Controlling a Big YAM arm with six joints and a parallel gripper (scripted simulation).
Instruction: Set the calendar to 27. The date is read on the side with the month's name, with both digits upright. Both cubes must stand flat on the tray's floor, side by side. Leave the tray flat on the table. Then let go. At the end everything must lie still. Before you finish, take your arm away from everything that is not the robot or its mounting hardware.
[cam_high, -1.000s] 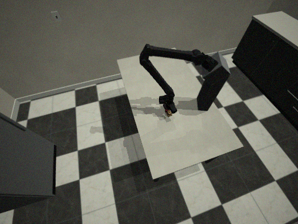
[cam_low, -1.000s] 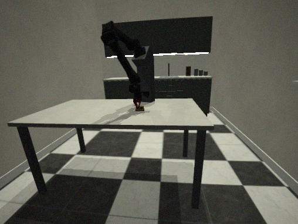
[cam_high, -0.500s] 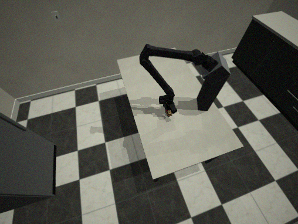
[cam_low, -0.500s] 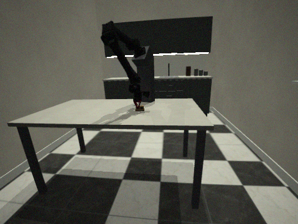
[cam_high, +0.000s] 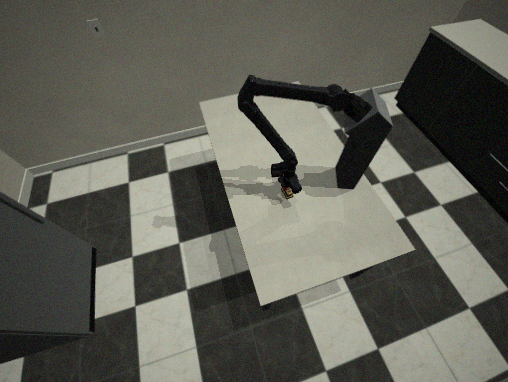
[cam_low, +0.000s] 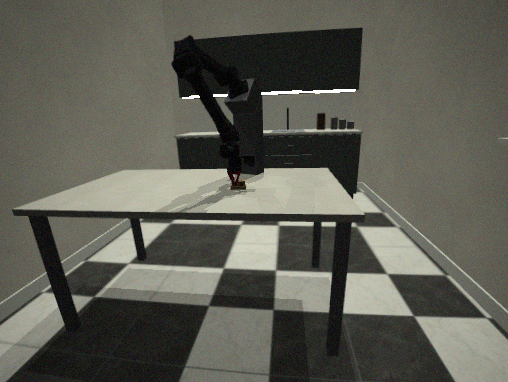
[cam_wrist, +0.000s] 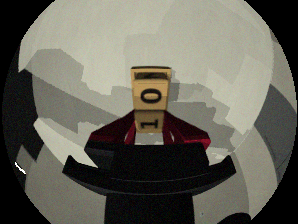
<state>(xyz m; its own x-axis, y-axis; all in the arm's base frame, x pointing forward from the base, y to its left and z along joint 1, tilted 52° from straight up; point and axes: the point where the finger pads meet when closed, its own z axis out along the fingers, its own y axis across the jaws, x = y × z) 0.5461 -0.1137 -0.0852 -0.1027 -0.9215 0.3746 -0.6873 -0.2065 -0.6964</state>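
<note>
My hand is 2 cm to the right of the wooden tray and 2 cm above it.
</note>
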